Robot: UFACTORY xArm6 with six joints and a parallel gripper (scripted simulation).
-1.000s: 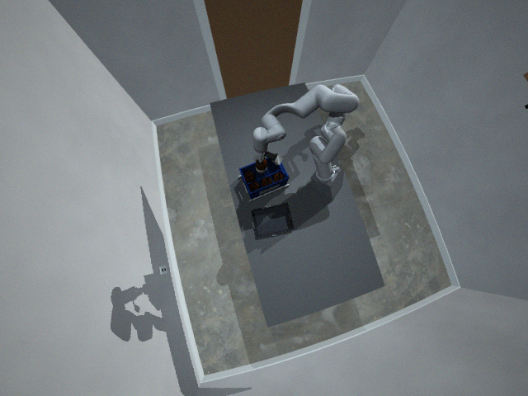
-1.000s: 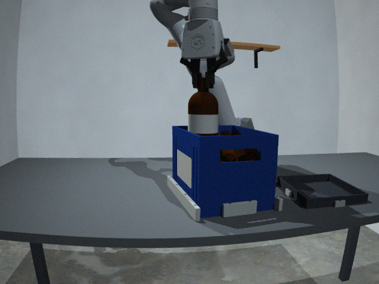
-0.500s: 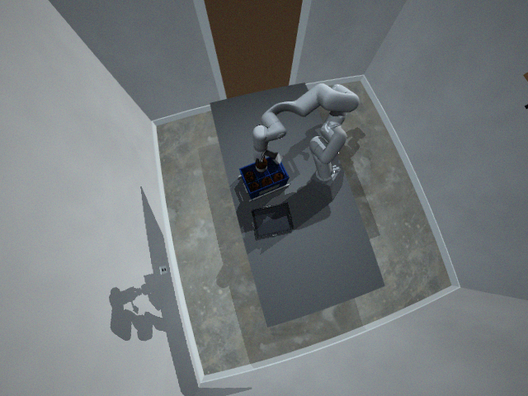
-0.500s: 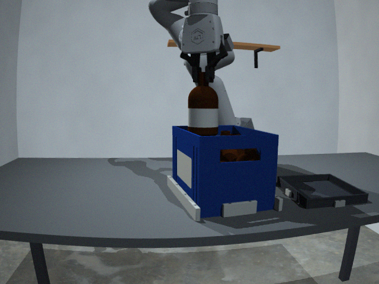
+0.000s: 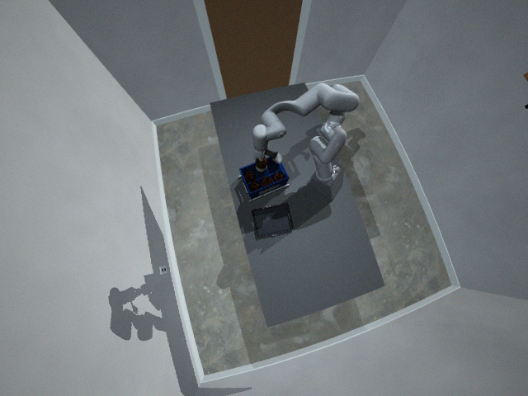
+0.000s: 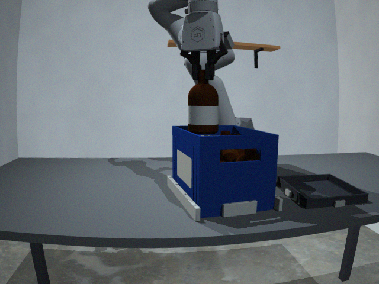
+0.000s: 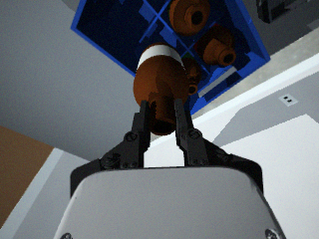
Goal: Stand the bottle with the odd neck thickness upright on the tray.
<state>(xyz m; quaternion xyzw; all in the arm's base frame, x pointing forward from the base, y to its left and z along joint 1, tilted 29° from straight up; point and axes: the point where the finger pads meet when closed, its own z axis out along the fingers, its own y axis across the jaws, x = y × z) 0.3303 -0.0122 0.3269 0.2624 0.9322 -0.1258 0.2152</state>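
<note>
Now: hand 7 cm above the bottle. Also, from my hand: blue crate (23 cm below, 4 cm to the left, 1 cm behind); dark tray (33 cm to the left, 31 cm below, 1 cm ahead).
</note>
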